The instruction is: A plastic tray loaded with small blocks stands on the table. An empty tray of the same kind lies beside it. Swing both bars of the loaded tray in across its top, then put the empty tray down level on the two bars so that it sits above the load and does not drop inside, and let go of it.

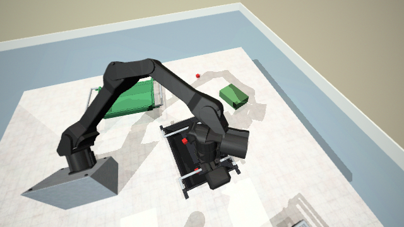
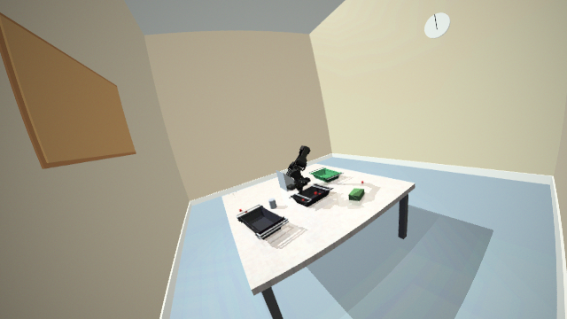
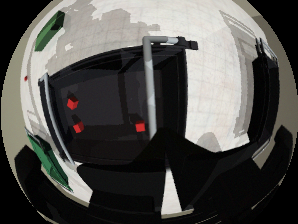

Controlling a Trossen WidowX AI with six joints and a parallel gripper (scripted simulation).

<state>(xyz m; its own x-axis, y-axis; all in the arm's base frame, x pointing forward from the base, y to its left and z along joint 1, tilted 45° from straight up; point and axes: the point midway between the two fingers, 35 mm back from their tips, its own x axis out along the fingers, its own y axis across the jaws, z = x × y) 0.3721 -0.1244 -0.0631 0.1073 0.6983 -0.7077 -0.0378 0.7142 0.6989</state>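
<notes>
Right now my gripper tip is 480 mm to the right of the green tray, 230 mm past it and 40 mm above it. Round my gripper tip: small red marker: 540 mm to the left, 160 mm ahead, 80 mm below; then grey cylinder: 180 mm to the right, 160 mm behind, 50 mm below; then dark green block: 310 mm to the left, 260 mm ahead, 70 mm below.
</notes>
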